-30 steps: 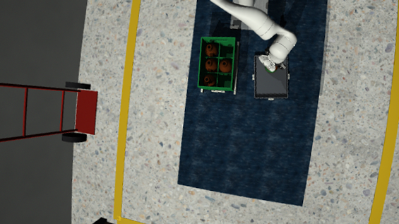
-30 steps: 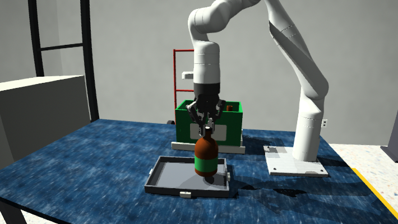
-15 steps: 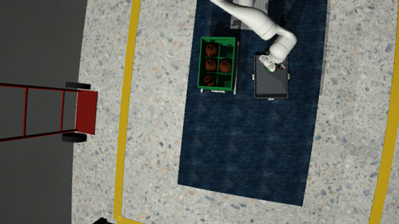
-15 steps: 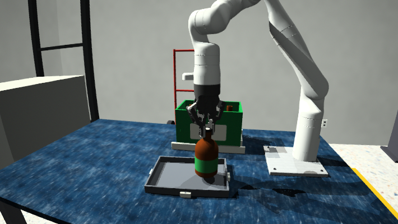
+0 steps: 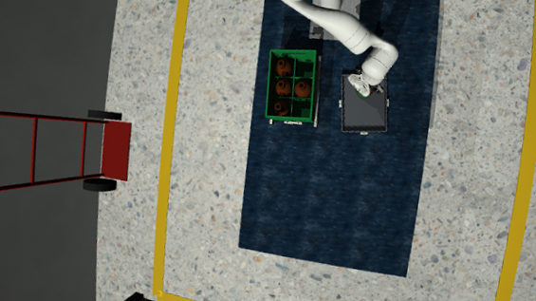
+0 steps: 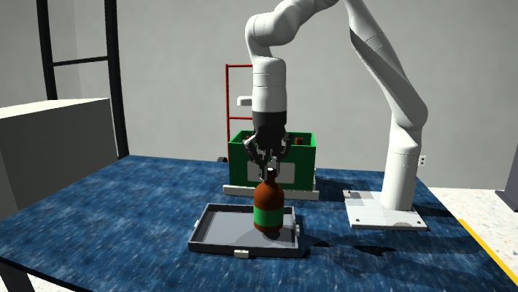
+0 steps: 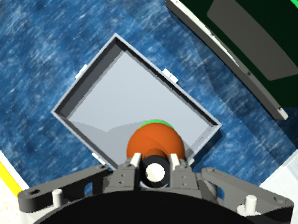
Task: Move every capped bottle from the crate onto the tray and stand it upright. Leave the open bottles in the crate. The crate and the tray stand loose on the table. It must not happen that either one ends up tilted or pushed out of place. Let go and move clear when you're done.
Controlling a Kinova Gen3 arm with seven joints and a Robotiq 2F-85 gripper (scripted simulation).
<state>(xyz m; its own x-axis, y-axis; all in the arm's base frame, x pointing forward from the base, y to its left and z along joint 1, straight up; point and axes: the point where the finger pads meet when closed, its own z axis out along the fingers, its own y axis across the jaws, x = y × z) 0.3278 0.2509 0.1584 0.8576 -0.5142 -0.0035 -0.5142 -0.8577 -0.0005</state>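
The bottle lies 7 cm below my hand. The rest, counted from my hand: grey tray 5 cm ahead, 2 cm to the left, 16 cm below; then green crate 9 cm ahead, 28 cm to the right, 9 cm below.
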